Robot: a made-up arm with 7 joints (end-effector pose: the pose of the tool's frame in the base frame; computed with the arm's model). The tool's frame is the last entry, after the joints.
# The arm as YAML. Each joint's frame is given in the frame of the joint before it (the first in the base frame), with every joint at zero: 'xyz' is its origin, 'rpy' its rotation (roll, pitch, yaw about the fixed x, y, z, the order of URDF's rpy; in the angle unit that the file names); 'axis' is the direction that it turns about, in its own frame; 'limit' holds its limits. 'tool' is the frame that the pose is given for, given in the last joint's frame.
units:
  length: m
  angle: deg
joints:
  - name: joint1
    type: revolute
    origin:
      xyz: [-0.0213, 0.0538, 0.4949]
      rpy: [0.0, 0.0, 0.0]
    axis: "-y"
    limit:
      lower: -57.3
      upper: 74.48
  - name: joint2
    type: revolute
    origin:
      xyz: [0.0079, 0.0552, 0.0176]
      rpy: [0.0, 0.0, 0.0]
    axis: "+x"
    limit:
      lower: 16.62
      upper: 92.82
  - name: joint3
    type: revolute
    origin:
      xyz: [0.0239, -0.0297, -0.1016]
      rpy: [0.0, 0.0, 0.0]
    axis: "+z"
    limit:
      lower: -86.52
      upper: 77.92
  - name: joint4
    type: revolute
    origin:
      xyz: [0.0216, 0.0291, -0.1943]
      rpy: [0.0, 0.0, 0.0]
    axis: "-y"
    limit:
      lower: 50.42
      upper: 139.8
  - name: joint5
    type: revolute
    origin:
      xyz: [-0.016, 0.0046, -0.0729]
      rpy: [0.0, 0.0, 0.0]
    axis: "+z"
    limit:
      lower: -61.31
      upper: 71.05
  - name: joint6
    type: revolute
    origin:
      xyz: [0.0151, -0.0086, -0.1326]
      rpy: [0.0, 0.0, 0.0]
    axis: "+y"
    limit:
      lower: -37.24
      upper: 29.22
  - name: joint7
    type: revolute
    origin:
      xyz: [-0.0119, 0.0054, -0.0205]
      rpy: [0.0, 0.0, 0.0]
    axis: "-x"
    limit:
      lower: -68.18
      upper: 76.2
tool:
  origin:
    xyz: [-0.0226, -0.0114, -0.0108]
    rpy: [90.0, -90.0, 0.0]
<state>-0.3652 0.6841 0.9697 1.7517 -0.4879 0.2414 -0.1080</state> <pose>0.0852 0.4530 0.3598 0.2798 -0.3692 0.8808 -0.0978</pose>
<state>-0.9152 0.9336 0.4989 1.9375 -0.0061 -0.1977 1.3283</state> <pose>0.0855 0.3670 0.2789 0.6820 -0.2232 -0.6724 0.1815</pose>
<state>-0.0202 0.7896 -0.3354 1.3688 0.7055 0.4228 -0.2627</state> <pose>0.2258 0.3015 0.1739 0.2160 0.3272 -0.7292 0.5608</pose>
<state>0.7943 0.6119 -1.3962 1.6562 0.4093 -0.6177 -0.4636</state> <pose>0.3266 0.0276 0.3045 0.0593 -0.4756 -0.6442 0.5961</pose>
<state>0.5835 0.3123 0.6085 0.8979 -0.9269 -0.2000 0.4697</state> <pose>0.3356 0.3520 0.2489 0.0724 0.1348 -0.9127 0.3789</pose>
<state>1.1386 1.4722 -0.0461 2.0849 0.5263 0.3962 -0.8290</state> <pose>0.1183 0.3262 0.7284 0.7154 0.1009 0.6366 -0.2696</pose>
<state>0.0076 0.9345 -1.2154 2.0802 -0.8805 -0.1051 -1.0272</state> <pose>0.1419 0.1228 0.1975 0.1618 0.4700 0.8021 -0.3310</pose>
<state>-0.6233 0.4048 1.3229 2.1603 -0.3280 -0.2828 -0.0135</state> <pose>-0.0054 0.3749 0.3990 0.3374 -0.1341 0.9316 -0.0190</pose>
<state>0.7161 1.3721 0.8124 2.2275 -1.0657 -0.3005 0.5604</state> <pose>0.0118 0.3178 0.7118 0.4546 -0.2231 0.6914 0.5154</pose>
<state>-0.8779 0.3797 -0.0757 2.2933 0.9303 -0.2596 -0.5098</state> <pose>0.0435 0.1391 0.2225 0.0429 -0.2058 0.4099 -0.8876</pose>
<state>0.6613 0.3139 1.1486 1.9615 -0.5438 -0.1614 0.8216</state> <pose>0.1585 0.3828 0.4439 0.4044 -0.0824 0.8666 -0.2803</pose>
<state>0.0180 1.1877 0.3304 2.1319 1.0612 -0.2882 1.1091</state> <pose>0.2142 0.2957 0.4996 0.2356 -0.6581 -0.6631 0.2677</pose>
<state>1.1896 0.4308 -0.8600 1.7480 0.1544 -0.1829 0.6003</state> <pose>0.3617 0.0303 0.5670 0.0667 -0.6769 -0.7233 0.1196</pose>
